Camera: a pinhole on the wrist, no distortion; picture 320 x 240 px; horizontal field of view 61.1 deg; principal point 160.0 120.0 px. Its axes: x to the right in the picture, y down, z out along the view. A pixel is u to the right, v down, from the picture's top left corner.
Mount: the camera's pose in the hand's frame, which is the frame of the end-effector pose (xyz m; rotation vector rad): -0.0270 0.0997 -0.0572 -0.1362 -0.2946 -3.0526
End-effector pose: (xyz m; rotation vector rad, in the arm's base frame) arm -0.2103 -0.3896 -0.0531 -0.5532 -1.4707 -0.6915
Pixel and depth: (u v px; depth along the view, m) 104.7 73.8 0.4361
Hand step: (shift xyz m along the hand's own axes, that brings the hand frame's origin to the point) 0.0909 0.2626 0.3468
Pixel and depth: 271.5 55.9 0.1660
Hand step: -0.0845 0.1660 0.1042
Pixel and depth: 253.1 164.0 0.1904
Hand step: -0.0740 0.1022 0.1410
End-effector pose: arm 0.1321 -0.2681 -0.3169 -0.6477 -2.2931 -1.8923
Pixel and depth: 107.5 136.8 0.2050
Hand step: 0.0301 0.1295 0.1418
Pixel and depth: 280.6 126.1 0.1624
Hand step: -0.0853 0.1231 0.1091
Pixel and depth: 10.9 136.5 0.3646
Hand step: 0.2036 0.1612 0.2844
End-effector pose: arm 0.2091 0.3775 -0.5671 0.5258 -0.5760 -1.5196
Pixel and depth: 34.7 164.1 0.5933
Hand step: 0.3014 0.1374 0.5149
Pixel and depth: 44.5 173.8 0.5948
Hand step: 0.2825 0.1153 0.5224
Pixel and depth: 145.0 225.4 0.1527
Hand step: -0.0015 0.0717 0.1024
